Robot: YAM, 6 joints.
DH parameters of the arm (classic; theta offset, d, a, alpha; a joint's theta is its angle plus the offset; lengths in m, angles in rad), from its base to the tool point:
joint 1: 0 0.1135 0.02 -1.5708
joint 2: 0 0 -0.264 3.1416
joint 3: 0.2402 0 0.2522 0
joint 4: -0.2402 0 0.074 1.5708
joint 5: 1.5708 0 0 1.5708
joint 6: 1.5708 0.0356 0 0
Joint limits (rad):
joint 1: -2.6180..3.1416
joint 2: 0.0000..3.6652
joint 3: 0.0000..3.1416
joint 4: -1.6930..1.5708
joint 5: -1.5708..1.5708
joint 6: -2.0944..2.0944
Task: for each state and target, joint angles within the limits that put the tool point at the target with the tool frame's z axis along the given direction. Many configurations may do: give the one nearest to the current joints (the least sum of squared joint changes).
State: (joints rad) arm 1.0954 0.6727 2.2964 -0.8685 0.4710 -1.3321
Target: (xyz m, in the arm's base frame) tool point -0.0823 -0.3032 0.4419 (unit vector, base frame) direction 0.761 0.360 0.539
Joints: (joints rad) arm 1.2375 0.2197 2.1940 -1.2333 0.6455 -1.3321
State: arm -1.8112 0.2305 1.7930 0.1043 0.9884 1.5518
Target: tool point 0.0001 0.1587 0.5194 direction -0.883 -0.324 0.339
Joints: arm -1.7540 0.3846 1.7503 -0.7502 0.9431 1.5518
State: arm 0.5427 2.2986 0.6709 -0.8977 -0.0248 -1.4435
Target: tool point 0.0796 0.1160 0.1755 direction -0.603 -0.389 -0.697
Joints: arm 0.9094 1.4796 0.7298 -1.5921 -0.2391 -1.4435
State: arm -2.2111 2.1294 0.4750 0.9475 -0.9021 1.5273
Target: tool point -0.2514 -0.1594 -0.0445 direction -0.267 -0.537 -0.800
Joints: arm -2.6161 2.3728 0.6836 0.6773 -0.3370 1.5273
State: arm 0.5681 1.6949 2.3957 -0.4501 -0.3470 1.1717
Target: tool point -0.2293 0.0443 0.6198 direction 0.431 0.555 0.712
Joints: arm -0.1000 0.8290 2.6639 -0.7472 -0.6373 1.1717
